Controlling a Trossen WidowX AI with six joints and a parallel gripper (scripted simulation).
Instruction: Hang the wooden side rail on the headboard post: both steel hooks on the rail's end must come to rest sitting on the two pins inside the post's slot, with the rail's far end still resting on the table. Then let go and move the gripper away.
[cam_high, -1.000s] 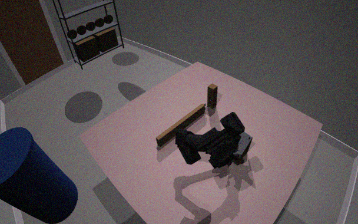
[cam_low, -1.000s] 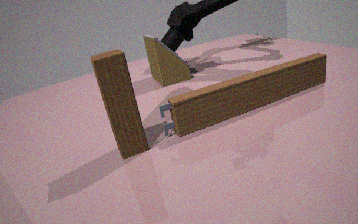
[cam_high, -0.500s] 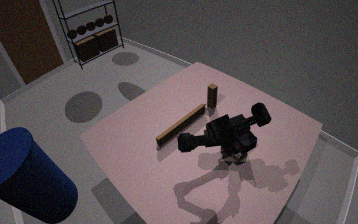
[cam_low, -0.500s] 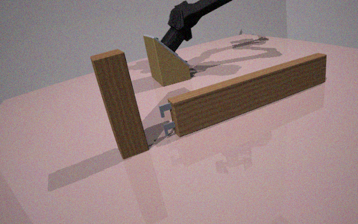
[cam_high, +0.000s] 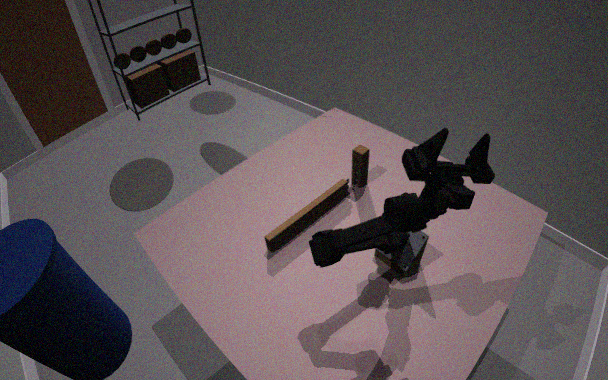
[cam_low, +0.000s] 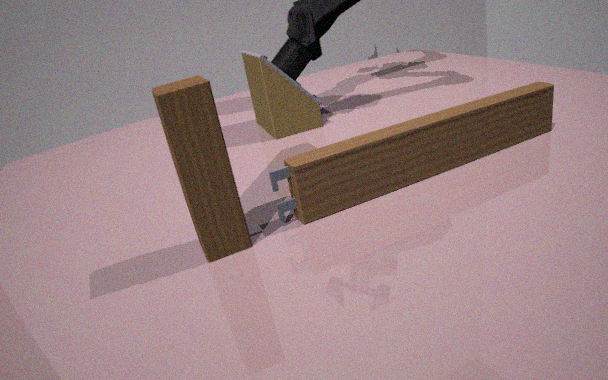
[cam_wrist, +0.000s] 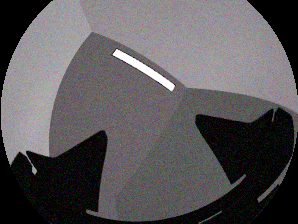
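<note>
Now: gripper tip 60 cm above the headboard post, 50 cm short of it and 38 cm to the left of it.
</note>
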